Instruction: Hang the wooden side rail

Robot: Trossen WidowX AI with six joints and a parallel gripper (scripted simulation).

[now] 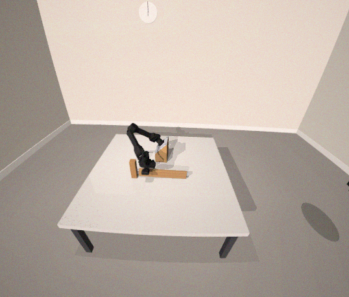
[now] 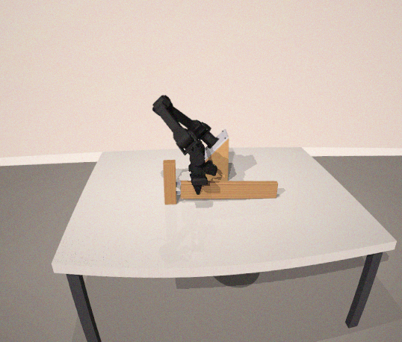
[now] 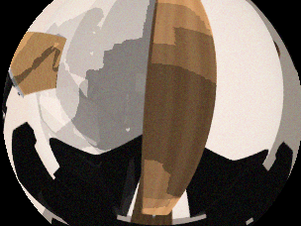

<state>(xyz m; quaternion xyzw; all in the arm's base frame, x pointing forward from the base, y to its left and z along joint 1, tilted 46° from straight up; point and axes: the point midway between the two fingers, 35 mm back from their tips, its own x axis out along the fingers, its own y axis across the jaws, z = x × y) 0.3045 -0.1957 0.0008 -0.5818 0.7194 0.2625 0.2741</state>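
The headboard post is 10 mm behind my gripper tip, 110 mm to the right of it and 40 mm above it.
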